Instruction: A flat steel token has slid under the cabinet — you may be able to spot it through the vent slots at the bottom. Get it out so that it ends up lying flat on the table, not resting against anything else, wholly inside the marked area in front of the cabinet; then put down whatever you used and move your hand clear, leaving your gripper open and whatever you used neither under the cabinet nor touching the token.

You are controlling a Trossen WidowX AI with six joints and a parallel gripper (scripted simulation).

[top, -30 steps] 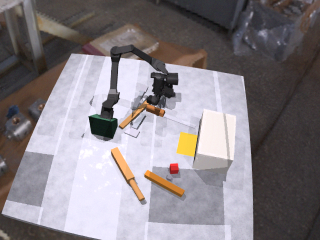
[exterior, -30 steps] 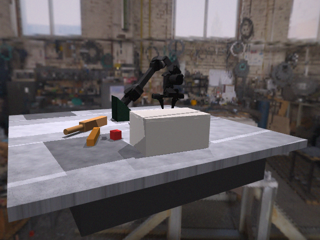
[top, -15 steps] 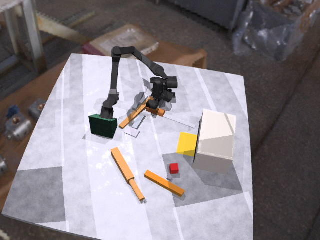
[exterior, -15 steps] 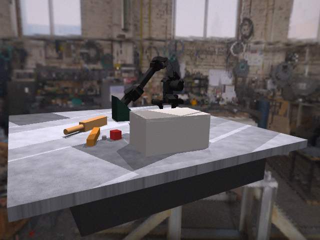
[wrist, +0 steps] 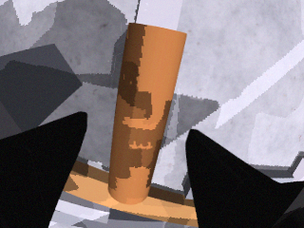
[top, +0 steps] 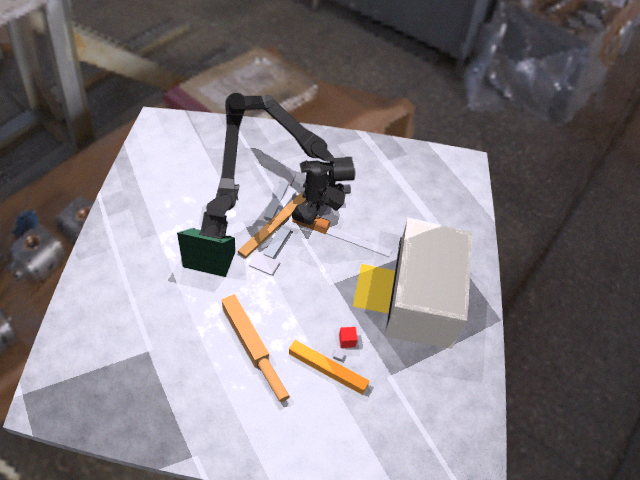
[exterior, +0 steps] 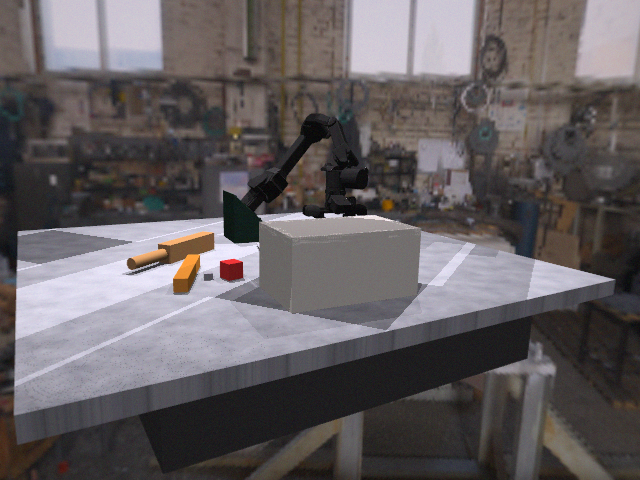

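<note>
Now: the grey block 80 mm to the left of my gripper tip and 20 mm ahead of it. From my gripper tip the other things lie so: red cube 380 mm to the right, 140 mm ahead, 20 mm below; small dark tool 140 mm to the left, 20 mm below, 10 mm ahead; flat orange stick 110 mm behind, 30 mm below, 20 mm to the right.
</note>
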